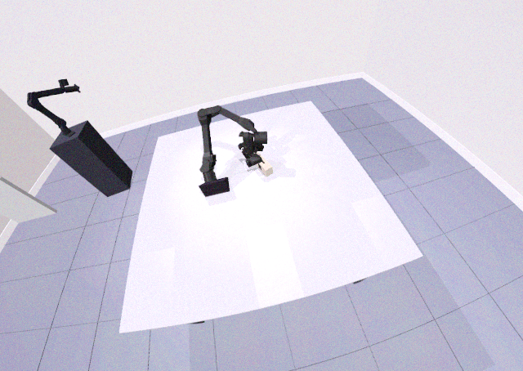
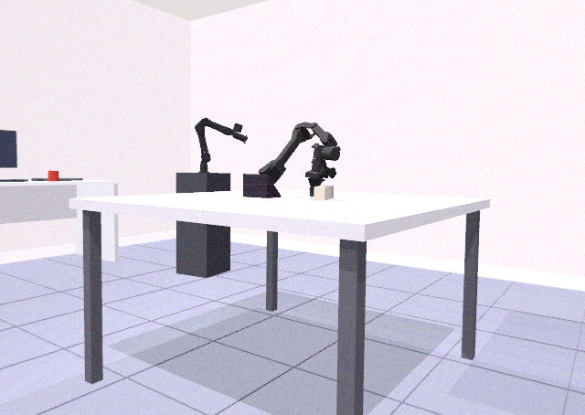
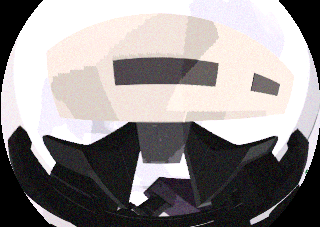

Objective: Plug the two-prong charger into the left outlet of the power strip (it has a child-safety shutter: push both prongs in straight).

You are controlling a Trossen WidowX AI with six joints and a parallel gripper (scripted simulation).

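Now: gripper tip 2 cm short of the dark charger and 1 cm below it.
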